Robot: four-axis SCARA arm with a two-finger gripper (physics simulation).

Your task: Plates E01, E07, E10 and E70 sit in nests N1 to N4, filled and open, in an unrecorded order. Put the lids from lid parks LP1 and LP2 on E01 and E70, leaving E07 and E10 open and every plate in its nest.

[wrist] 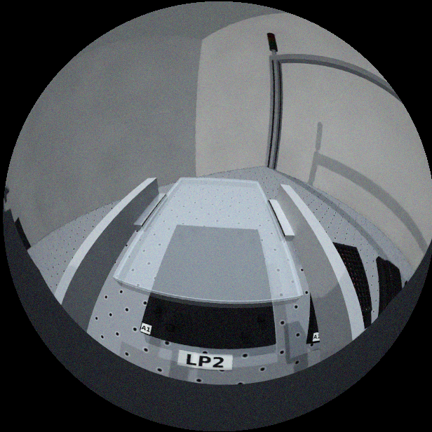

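Observation:
My gripper is shut on a clear lid, with one finger pad at each long side. The lid is level and hangs above lid park LP2, a black nest with a white "A1" tag at its left corner, part of which shows through the lid. The park's label "LP2" lies on the deck in front of it. Plates E01, E07, E10 and E70 cannot be told by name in the wrist view, and LP1 is not identified there.
At the right, beyond the right finger, stand dark racks or plates. Part of another black piece with a tag shows beside the right finger. The perforated deck runs back to a grey post and walls.

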